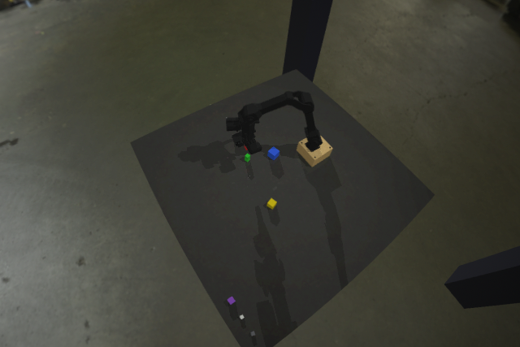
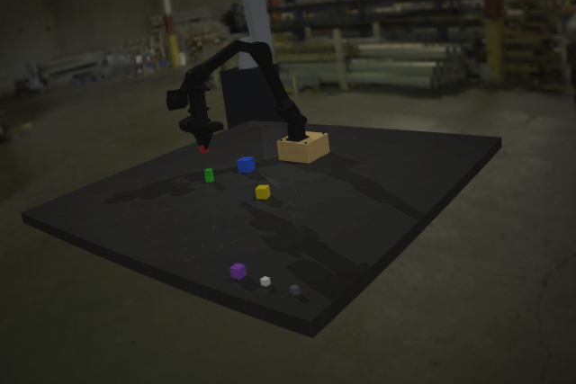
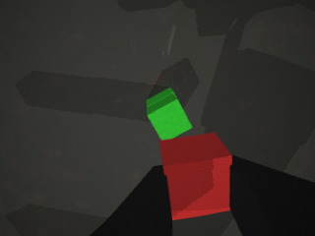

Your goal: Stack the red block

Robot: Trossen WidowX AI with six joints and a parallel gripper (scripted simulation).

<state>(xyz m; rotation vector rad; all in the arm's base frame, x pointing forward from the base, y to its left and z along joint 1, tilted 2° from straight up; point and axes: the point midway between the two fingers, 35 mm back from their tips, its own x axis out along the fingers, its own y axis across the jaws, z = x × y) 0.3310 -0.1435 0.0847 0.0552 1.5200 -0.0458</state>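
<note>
The blue cube lies 140 mm behind my gripper tip, 100 mm below it and 50 mm to the left of it. Round my gripper tip: purple cube: 580 mm to the left, 420 mm ahead, 110 mm below; then red block: right at my gripper tip; then yellow cube: 290 mm to the left, 100 mm below, 30 mm ahead.
</note>
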